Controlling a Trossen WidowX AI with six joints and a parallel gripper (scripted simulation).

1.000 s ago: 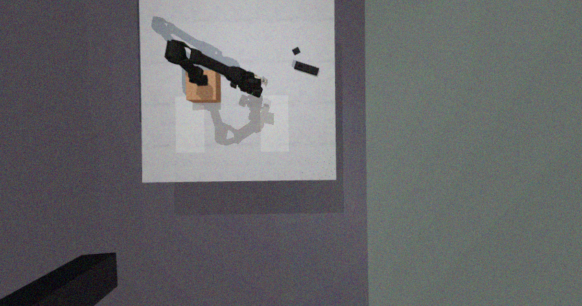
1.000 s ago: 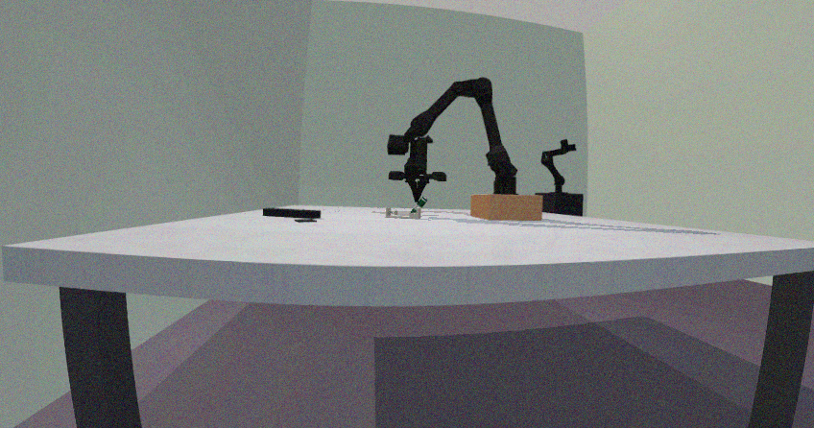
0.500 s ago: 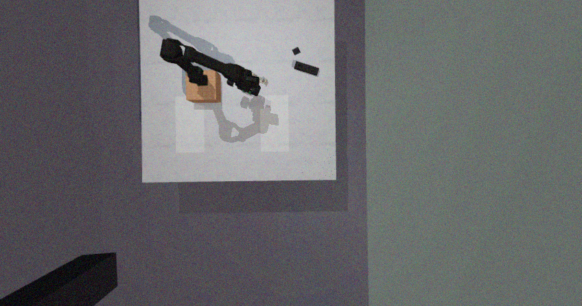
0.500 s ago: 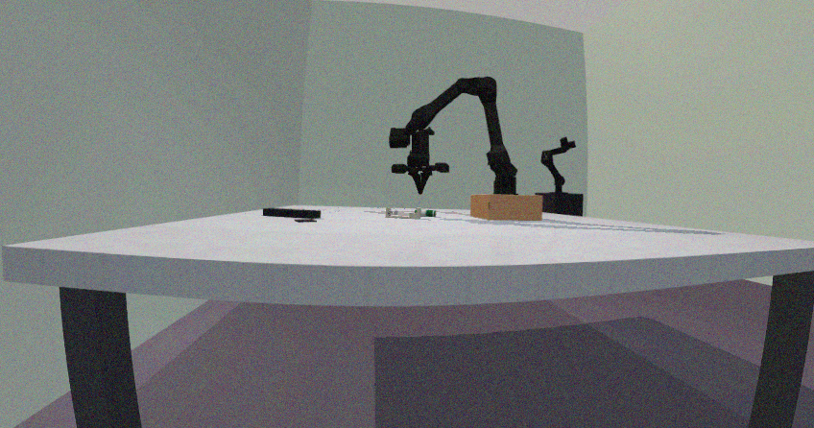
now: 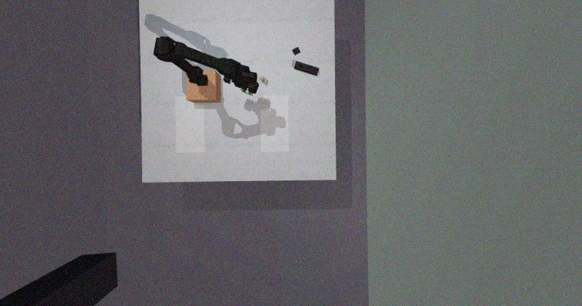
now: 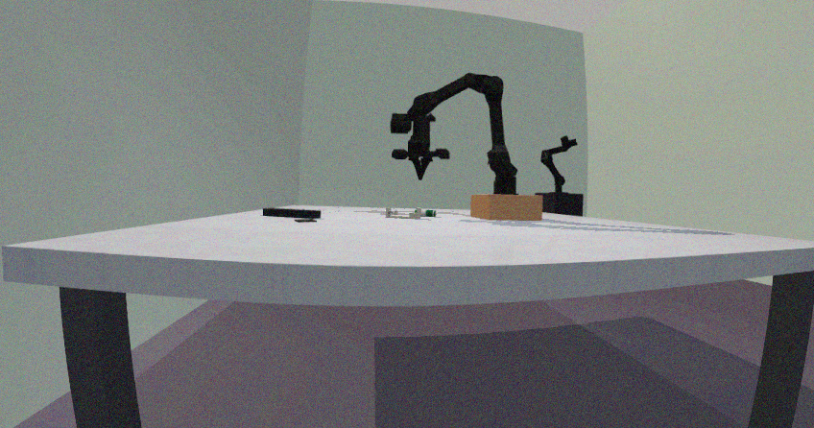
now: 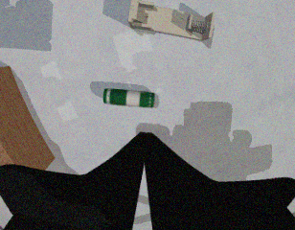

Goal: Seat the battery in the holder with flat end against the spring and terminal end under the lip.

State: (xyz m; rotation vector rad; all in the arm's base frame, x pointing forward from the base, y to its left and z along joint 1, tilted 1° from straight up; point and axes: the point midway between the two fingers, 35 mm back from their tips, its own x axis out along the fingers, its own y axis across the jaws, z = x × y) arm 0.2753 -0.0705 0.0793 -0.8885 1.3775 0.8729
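Now: gripper tip 20 mm past the battery, 10 mm to the right of it and 110 mm above it. The rest, counted from my gripper tip: black battery cover: 330 mm ahead, 260 mm to the left, 120 mm below; black remote control: 390 mm ahead, 140 mm to the left, 110 mm below.
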